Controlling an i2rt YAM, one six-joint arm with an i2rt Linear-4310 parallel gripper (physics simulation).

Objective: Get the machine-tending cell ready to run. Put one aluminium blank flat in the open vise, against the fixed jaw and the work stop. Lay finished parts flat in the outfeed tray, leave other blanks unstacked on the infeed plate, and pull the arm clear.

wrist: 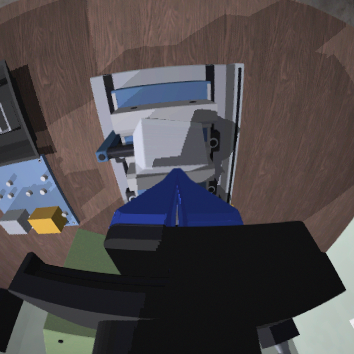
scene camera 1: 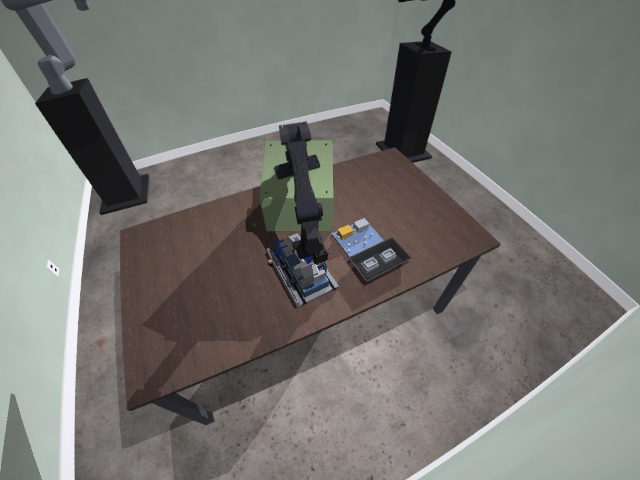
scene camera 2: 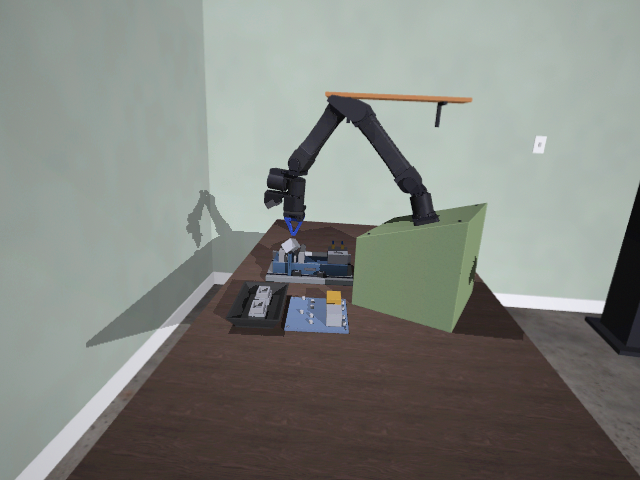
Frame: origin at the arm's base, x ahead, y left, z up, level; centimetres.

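Where they show: gripper, between the fingertips: point(wrist: 176, 174) point(scene camera 1: 307, 263) point(scene camera 2: 293, 235); arm's base, origin of its link: point(scene camera 2: 424, 219).
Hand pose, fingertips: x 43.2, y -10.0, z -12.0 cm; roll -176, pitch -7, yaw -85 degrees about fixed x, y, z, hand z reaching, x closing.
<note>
Things, the pixels of their top centre, and the offset from my fingertips. "spot": a spot on its surface instead.
- grey aluminium blank, centre of its top: point(wrist: 171, 165) point(scene camera 2: 291, 236) point(scene camera 1: 309, 264) dx +0.6, dy +0.4, dz -0.4 cm
- vise, centre of its top: point(wrist: 177, 200) point(scene camera 2: 311, 247) point(scene camera 1: 300, 257) dx -6.5, dy -1.2, dz -4.3 cm
- work stop, a spot on its surface: point(wrist: 103, 154) spot: dx -0.4, dy +6.9, dz -4.4 cm
- grey block, centre of its top: point(wrist: 12, 227) point(scene camera 2: 334, 309) point(scene camera 1: 361, 222) dx -19.9, dy +33.0, dz -9.9 cm
- infeed plate, centre of its top: point(wrist: 24, 198) point(scene camera 2: 317, 312) point(scene camera 1: 358, 237) dx -14.7, dy +29.3, dz -13.4 cm
- orange block, centre of its top: point(wrist: 43, 226) point(scene camera 2: 333, 295) point(scene camera 1: 345, 229) dx -18.5, dy +24.1, dz -9.9 cm
A grey aluminium blank point(scene camera 1: 306, 273) point(scene camera 2: 290, 245) point(wrist: 167, 142) sits tilted on top of the vise point(scene camera 1: 320, 287) point(scene camera 2: 310, 268) point(wrist: 162, 111), not flat between the jaws. The work stop point(wrist: 103, 154) is at the vise's side, beside the blank. My gripper point(scene camera 2: 293, 232) point(wrist: 176, 174) is shut and empty, its tips just above the blank, near its edge in the wrist view. Two finished parts point(scene camera 1: 370, 264) point(scene camera 1: 388, 254) point(scene camera 2: 263, 293) point(scene camera 2: 257, 308) lie flat in the outfeed tray point(scene camera 1: 388, 267) point(scene camera 2: 281, 305). A grey block point(scene camera 1: 361, 225) point(scene camera 2: 333, 314) point(wrist: 16, 221) stands on the infeed plate point(scene camera 2: 294, 321) point(wrist: 30, 171).
An orange block point(scene camera 1: 344, 231) point(scene camera 2: 333, 296) point(wrist: 47, 220) stands beside the grey block on the infeed plate, among small white pegs. The green arm pedestal point(scene camera 1: 299, 217) point(scene camera 2: 408, 273) rises close behind the vise and infeed plate. The outfeed tray has raised walls.
</note>
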